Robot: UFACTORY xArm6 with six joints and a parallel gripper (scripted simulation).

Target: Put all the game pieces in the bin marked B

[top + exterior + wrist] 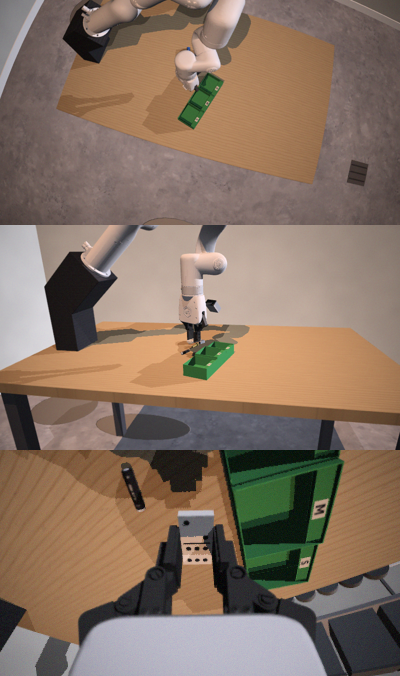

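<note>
Right now my hand is 70 mm short of the green three-compartment bin, 70 mm above it and 40 mm to the left of it. Round my hand: black cylinder: 80 mm below, 50 mm behind, 40 mm to the left; then white domino: 20 mm below; then brass bolt: 130 mm to the left, 80 mm below, 30 mm behind.
</note>
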